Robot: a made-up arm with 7 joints. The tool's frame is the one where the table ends. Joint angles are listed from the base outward.
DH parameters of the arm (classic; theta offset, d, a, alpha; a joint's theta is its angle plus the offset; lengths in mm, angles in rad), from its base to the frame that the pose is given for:
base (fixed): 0 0 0 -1.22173
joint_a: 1.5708 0 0 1.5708
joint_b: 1.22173 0 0 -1.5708
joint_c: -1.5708 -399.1 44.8 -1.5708
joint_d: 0 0 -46.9 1.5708
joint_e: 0 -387.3 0 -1.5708
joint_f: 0 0 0 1.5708
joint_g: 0 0 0 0
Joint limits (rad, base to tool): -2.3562..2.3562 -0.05..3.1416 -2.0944..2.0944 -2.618..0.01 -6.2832..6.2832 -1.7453..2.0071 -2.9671..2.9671
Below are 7 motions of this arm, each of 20 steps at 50 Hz.
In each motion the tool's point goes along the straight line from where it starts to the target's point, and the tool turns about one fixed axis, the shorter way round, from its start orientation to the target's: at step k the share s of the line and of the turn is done. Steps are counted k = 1, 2, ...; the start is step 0. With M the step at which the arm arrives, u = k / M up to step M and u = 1 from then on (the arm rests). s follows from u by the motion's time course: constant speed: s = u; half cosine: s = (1 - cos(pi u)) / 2; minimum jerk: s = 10 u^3 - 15 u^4 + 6 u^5.
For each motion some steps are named. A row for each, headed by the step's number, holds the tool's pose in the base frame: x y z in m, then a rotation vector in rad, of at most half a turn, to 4 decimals.
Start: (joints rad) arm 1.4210 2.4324 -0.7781 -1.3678 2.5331 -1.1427 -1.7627
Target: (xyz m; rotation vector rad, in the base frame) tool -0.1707 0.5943 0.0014 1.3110 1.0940 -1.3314
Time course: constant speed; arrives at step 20
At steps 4, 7, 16, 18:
4: 0.0034 0.6487 -0.0552 1.4728 0.5391 -1.5569
7: -0.0293 0.6385 -0.0446 1.4477 0.6470 -1.5200
16: -0.1272 0.6079 -0.0127 1.3578 0.9602 -1.3943
18: -0.1489 0.6011 -0.0057 1.3349 1.0275 -1.3634

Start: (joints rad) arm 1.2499 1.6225 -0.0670 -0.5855 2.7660 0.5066 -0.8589
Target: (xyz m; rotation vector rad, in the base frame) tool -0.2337 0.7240 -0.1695 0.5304 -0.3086 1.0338
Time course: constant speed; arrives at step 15
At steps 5, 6, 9, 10, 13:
5: -0.1793 0.7508 -0.0709 0.6745 -0.2441 0.8456
6: -0.1847 0.7481 -0.0807 0.6605 -0.2506 0.8647
9: -0.2011 0.7401 -0.1103 0.6179 -0.2701 0.9215
10: -0.2065 0.7374 -0.1202 0.6035 -0.2765 0.9404
13: -0.2228 0.7294 -0.1498 0.5599 -0.2958 0.9966

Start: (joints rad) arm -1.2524 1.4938 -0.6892 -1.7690 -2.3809 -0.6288 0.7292
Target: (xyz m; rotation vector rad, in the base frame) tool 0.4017 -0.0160 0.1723 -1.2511 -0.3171 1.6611
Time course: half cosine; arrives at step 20
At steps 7, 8, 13, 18, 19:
7: 0.4645 0.0996 0.2331 -1.8699 -0.1663 1.8783
8: 0.4583 0.0880 0.2270 -1.8067 -0.1839 1.8604
13: 0.4253 0.0274 0.1951 -1.4795 -0.2669 1.7520
18: 0.4038 -0.0121 0.1743 -1.2714 -0.3129 1.6697
19: 0.4022 -0.0150 0.1728 -1.2562 -0.3160 1.6633

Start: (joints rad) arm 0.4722 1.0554 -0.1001 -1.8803 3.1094 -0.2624 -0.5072
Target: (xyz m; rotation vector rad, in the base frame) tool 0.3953 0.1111 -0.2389 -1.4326 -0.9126 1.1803
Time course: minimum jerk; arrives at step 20
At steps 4, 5, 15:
4: 0.2621 0.3063 -0.3449 -0.8379 -0.8820 1.4456
5: 0.2685 0.2969 -0.3398 -0.8673 -0.8847 1.4350
15: 0.3807 0.1326 -0.2506 -1.3688 -0.9118 1.2142

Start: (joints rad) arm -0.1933 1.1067 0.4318 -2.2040 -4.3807 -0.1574 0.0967
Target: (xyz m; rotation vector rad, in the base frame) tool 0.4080 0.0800 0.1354 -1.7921 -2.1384 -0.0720
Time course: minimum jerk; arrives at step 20
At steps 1, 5, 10, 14, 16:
1: 0.3507 0.2344 0.1148 -1.2634 -2.1258 0.0086
5: 0.3566 0.2186 0.1169 -1.3166 -2.1309 0.0009
10: 0.3793 0.1573 0.1251 -1.5248 -2.1428 -0.0302
14: 0.3987 0.1052 0.1320 -1.7044 -2.1423 -0.0580
16: 0.4047 0.0890 0.1342 -1.7609 -2.1401 -0.0670

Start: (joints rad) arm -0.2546 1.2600 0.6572 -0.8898 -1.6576 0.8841 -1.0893
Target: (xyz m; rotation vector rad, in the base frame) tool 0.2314 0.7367 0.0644 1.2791 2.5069 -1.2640
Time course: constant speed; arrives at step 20
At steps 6, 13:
6: 0.2855 0.6980 0.0497 1.6943 1.9656 -0.6675
13: 0.2585 0.7174 0.0570 1.5184 2.2502 -0.9613

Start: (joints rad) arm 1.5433 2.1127 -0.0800 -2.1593 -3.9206 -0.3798 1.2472
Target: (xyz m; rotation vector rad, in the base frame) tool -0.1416 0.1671 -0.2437 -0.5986 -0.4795 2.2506
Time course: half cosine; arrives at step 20
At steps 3, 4, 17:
3: 0.0137 0.3355 -0.2881 -0.1603 -0.1338 1.9225
4: 0.0070 0.3282 -0.2862 -0.1782 -0.1479 1.9383
17: -0.1326 0.1768 -0.2463 -0.5719 -0.4585 2.2340

